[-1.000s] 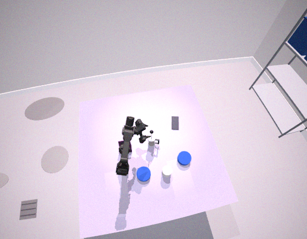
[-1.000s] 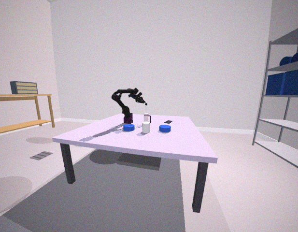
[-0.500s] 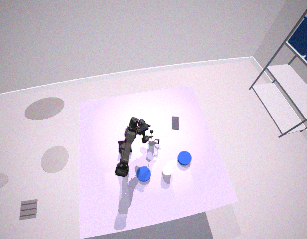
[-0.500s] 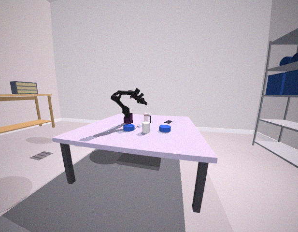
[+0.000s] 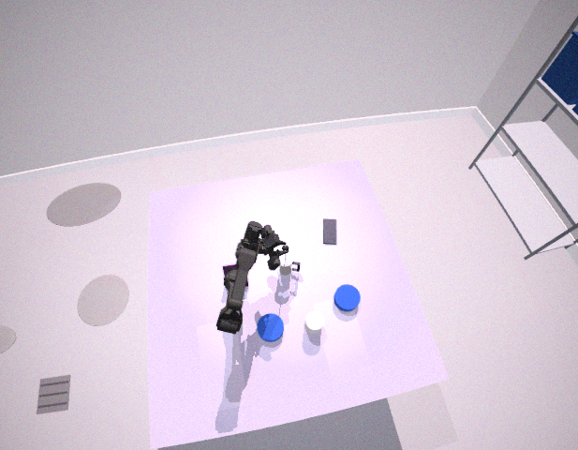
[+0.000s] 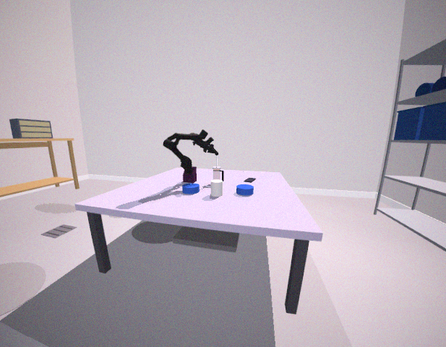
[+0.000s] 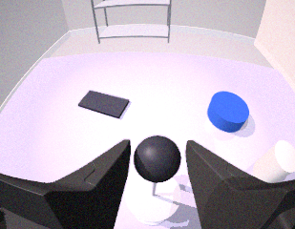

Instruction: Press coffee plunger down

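The coffee press is 1 cm ahead of my gripper tip and 13 cm below it. Round my gripper tip: white mug: 10 cm ahead, 28 cm to the right, 21 cm below; dark flat slab: 25 cm ahead, 20 cm to the left, 25 cm below.
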